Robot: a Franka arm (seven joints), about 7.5 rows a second.
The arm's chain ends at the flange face. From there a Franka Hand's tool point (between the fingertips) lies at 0.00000 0.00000 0.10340 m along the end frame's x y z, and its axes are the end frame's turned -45 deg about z.
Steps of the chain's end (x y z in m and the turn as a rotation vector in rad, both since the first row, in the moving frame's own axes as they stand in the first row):
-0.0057, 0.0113, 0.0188, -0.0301, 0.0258, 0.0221
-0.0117, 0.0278, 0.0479, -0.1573, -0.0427, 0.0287
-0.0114, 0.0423, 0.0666, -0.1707, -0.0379, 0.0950
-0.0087, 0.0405, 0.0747, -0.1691, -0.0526, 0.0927
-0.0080, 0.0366, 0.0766, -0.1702, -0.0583, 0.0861
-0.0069, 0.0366, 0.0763, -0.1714, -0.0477, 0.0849
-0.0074, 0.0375, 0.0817, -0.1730, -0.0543, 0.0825
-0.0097, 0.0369, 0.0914, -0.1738, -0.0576, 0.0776
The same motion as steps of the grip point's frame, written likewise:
-0.0124, 0.0080, 0.0187, -0.0395, -0.0030, 0.0221
-0.0426, 0.0195, 0.0465, -0.0810, -0.1414, 0.0287
-0.0536, 0.0308, 0.0650, -0.0939, -0.1475, 0.0950
-0.0513, 0.0302, 0.0731, -0.0824, -0.1568, 0.0927
-0.0485, 0.0276, 0.0749, -0.0791, -0.1616, 0.0861
-0.0471, 0.0293, 0.0747, -0.0875, -0.1549, 0.0849
-0.0486, 0.0292, 0.0800, -0.0839, -0.1607, 0.0825
-0.0501, 0.0270, 0.0897, -0.0822, -0.1636, 0.0776

